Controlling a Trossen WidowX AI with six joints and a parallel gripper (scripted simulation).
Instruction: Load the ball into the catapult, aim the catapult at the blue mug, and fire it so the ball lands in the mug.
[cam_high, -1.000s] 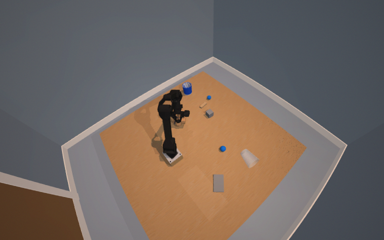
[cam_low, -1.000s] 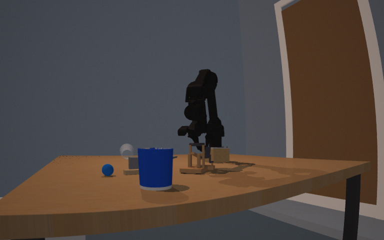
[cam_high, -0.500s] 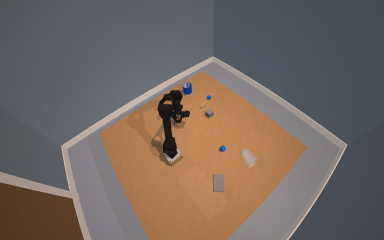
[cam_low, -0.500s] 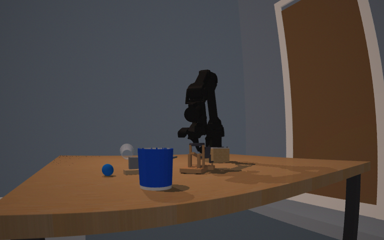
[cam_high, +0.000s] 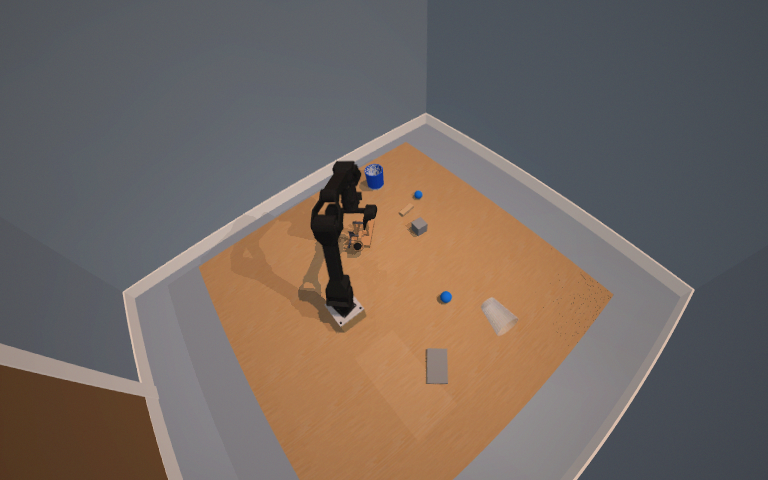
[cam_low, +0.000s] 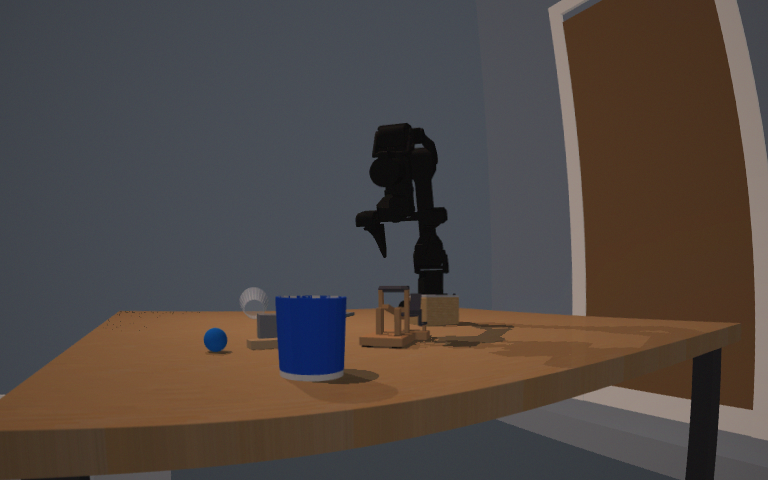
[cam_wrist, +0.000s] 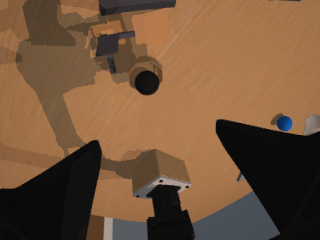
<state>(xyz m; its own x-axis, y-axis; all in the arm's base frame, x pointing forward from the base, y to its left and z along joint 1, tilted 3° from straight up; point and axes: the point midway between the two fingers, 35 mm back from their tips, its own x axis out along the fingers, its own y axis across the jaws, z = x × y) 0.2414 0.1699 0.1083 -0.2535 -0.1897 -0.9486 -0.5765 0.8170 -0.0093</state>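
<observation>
My gripper tip is 10 mm past the ball and 110 mm above it. The rest, counted from my gripper tip: wooden block: 310 mm ahead, 10 mm to the right, 160 mm below; then wooden catapult: 40 mm ahead, 40 mm to the left, 120 mm below; then grey cube: 250 mm ahead, 120 mm to the right, 140 mm below.
</observation>
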